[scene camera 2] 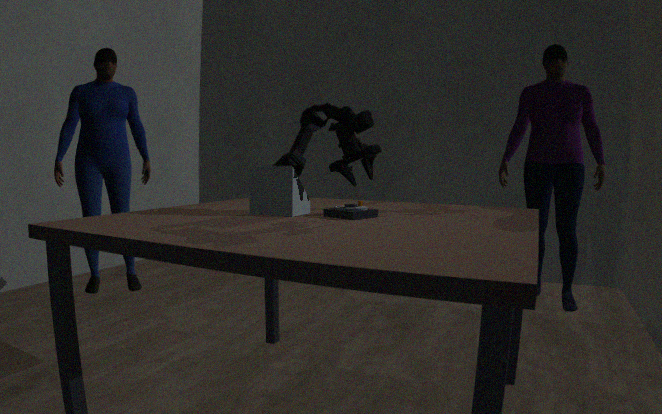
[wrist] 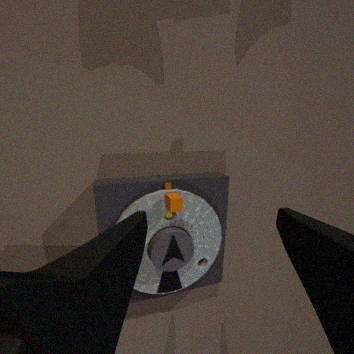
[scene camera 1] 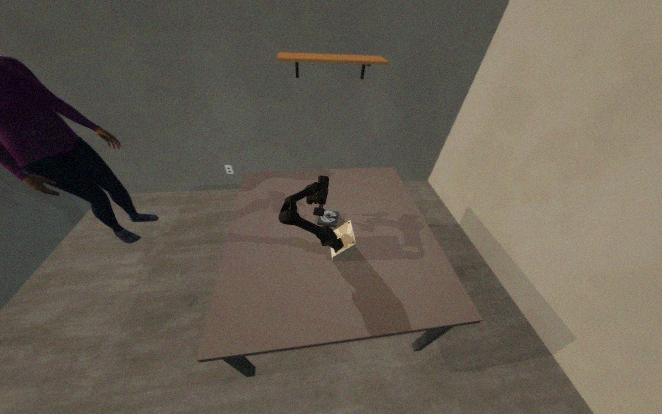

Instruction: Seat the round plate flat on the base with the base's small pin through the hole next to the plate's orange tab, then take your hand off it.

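Places are measured from the arm's base along level axes (x ahead, y left, z up), in centimetres.
Pixels of known places: gripper, fingertip midpoint: (scene camera 2: 363,183) (wrist: 211,217) (scene camera 1: 319,206); arm's base, origin of the base link: (scene camera 2: 275,189) (scene camera 1: 338,245).
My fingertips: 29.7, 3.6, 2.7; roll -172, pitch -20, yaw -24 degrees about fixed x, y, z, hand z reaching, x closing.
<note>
For each thing: its middle in the pictures, then the offset to it from my fingertips, as dx, dy, dz. "spot": a spot on its surface instead. Level surfaces: height alone.
- round grey plate, body centre: (wrist: 171,249) (scene camera 2: 351,205) (scene camera 1: 328,215) -2.7, -5.3, -7.0
- square dark base, body centre: (wrist: 166,241) (scene camera 2: 350,210) (scene camera 1: 328,217) -2.7, -5.3, -8.6
- base's orange mark, surface spot: (wrist: 168,185) spot: -0.1, -0.2, -8.1
- small yellow pin, surface spot: (wrist: 169,215) spot: -1.3, -2.5, -7.5
- second hole, surface spot: (wrist: 202,262) spot: -0.6, -9.5, -8.0
- base's black arrow, surface spot: (wrist: 173,251) spot: -2.6, -5.3, -6.6
- table, its level: dz -10.6
The round grey plate (scene camera 1: 326,219) (wrist: 206,225) lies on the square dark base (scene camera 2: 350,215) (wrist: 110,200) and looks flat. Its orange tab (scene camera 2: 360,203) (wrist: 174,202) stands near the base's orange mark (wrist: 168,185). The small yellow pin (wrist: 169,215) shows at the hole next to the tab. A second hole (wrist: 202,262) is at the plate's lower right in the wrist view. The base's black arrow (wrist: 173,251) shows through the centre opening. My gripper (scene camera 2: 363,181) (wrist: 211,217) is open and empty, above the plate and apart from it. The left finger hides part of the plate's left side in the wrist view.
A pale box (scene camera 1: 348,232) (scene camera 2: 271,190) stands on the table (scene camera 1: 280,300) (scene camera 2: 425,245) close to the base and my arm's lower part. A person in purple (scene camera 1: 37,115) (scene camera 2: 557,120) and a person in blue (scene camera 2: 105,120) stand beyond the table. A wooden shelf (scene camera 1: 332,58) hangs on the wall.
</note>
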